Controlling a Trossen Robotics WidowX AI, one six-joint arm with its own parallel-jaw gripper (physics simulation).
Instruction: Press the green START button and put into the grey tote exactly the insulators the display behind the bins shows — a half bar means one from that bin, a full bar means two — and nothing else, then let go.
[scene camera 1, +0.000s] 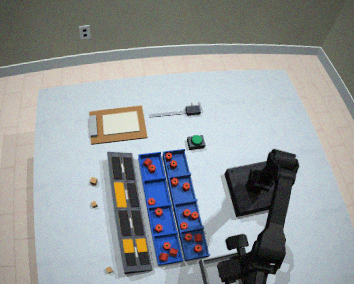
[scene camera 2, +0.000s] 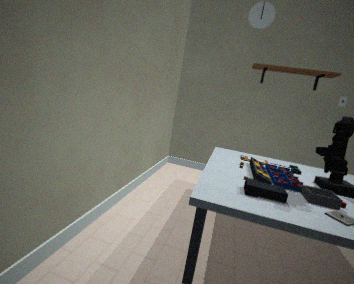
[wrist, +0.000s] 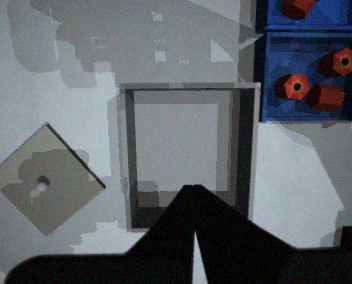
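My gripper (wrist: 192, 193) is shut and empty; its fingertips overlap the near part of the grey tote (wrist: 191, 86) (scene camera 2: 322, 198) in the wrist view. The visible tote floor holds no insulator; its near edge is partly hidden. A small red piece (scene camera 2: 343, 205) shows at the tote's right end in scene camera 2, apparently outside. The display (scene camera 1: 113, 196) has one full orange bar in the second panel's left column and two half bars in the bottom panel; the other panels are dark. Blue bins (scene camera 1: 156, 189) (wrist: 310, 44) hold red insulators. The green START button (scene camera 1: 197, 140) stands beyond them.
A beige square plate with a knob (wrist: 65, 200) (scene camera 2: 341, 217) lies left of the tote in the wrist view. A long black box (scene camera 2: 265, 190) stands near the display's end. A clipboard (scene camera 1: 121, 123), a caliper-like tool (scene camera 1: 192, 109) and small wooden blocks (scene camera 1: 93, 181) lie on the table.
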